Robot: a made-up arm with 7 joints.
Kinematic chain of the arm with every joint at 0, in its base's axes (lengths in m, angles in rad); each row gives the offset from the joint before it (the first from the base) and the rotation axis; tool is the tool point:
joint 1: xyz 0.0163 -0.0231 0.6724 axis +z
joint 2: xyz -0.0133 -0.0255 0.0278 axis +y
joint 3: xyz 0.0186 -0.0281 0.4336 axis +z
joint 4: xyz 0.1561 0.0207 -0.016 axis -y
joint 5: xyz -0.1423 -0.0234 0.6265 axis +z
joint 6: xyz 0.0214 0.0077 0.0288 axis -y
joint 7: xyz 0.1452 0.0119 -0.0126 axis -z
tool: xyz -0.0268 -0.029 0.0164
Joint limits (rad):
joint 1: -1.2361..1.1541
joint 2: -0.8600..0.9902
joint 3: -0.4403..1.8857
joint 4: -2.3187..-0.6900
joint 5: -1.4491..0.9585
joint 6: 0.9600..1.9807
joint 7: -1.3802..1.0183
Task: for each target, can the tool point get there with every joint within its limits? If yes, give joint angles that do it. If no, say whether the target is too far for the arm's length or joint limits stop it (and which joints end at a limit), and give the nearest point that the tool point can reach.
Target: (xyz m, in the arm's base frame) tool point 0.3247 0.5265 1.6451
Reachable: yes | joints -0.0183 -0.3723 0.8048 -1.2850 -0.4621 1.5938 -0.1714
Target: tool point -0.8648 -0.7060 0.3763
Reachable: no: joint limits stop it (at a limit: joint 1, joint 3, joint 5, joint 6, joint 7) | nearest point -0.3002 -0.7065 0.2131 | short by 0.588 m
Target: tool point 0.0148 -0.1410 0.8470
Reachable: no: joint limits stop it (at a limit: joint 1, joint 2, joint 4, joint 6, joint 7) | nearest point 0.1894 -0.5095 1.2447 | short by 0.570 m
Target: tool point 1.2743 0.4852 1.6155
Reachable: no: too far | nearest point 1.0066 0.3770 1.4227 | short by 0.347 m
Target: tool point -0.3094 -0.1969 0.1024
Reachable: no: joint limits stop it (at a limit: joint 1, joint 2, joint 3, joint 4, joint 6, joint 7) | nearest point -0.2656 -0.4200 0.0623 | short by 0.231 m
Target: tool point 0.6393 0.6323 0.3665
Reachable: yes | joints 0.2878 0.7824 0.5771 -1.8040 0.2455 1.2925 -0.1622
